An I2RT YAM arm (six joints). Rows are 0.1 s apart.
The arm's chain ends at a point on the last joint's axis. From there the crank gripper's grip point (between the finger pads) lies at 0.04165 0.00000 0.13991 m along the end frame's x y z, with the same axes.
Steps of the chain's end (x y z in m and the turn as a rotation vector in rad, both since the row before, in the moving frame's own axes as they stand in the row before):
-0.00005, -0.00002, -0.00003, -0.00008, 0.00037, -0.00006
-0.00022, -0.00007, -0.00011, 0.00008, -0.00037, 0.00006
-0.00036, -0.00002, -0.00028, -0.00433, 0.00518, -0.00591
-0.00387, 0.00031, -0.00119, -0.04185, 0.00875, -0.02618
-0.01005, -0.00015, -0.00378, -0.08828, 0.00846, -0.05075
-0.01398, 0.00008, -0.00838, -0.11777, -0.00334, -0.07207
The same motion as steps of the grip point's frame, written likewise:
0.00000, -0.00001, -0.00005, -0.00008, 0.00037, -0.00006
-0.00027, -0.00008, -0.00009, 0.00008, -0.00037, 0.00006
0.00037, 0.00034, -0.00050, -0.00433, 0.00518, -0.00591
-0.00259, 0.00505, -0.00166, -0.04185, 0.00875, -0.02618
-0.00861, 0.01002, -0.00459, -0.08828, 0.00846, -0.05075
-0.01396, 0.01354, -0.00903, -0.11777, -0.00334, -0.07207

